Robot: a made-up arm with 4 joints.
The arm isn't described. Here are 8 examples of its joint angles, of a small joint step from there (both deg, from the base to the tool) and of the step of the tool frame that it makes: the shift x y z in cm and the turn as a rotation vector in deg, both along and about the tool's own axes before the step.
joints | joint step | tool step
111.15 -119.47 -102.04 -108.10 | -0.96 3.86 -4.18 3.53 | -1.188 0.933 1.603 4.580 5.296 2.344
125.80 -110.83 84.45 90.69 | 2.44 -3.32 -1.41 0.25 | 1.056 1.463 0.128 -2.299 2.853 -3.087
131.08 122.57 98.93 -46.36 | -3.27 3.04 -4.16 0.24 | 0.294 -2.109 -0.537 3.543 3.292 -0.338
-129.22 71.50 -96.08 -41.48 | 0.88 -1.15 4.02 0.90 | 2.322 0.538 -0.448 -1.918 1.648 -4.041
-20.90 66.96 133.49 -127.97 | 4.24 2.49 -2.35 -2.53 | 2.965 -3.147 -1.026 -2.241 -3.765 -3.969
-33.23 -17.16 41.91 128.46 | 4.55 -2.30 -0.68 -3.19 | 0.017 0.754 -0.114 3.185 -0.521 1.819
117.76 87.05 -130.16 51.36 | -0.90 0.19 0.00 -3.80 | 0.559 0.418 -1.186 -0.505 -4.364 -0.522
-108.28 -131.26 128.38 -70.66 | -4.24 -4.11 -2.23 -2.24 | 0.699 -0.242 0.343 -1.085 -7.183 1.118
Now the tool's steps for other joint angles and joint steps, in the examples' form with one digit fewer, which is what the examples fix.
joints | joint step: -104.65 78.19 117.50 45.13 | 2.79 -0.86 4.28 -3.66
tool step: -0.37 0.45 0.38 3.78 -6.45 -3.13
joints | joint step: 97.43 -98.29 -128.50 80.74 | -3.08 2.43 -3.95 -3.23
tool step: -1.67 -0.39 0.37 -3.48 0.67 0.81
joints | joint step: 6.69 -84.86 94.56 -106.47 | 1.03 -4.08 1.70 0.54
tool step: -1.45 1.52 -0.23 -0.52 1.18 4.48
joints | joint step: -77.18 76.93 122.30 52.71 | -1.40 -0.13 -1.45 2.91
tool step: 0.42 0.23 -0.08 -1.92 4.00 0.37
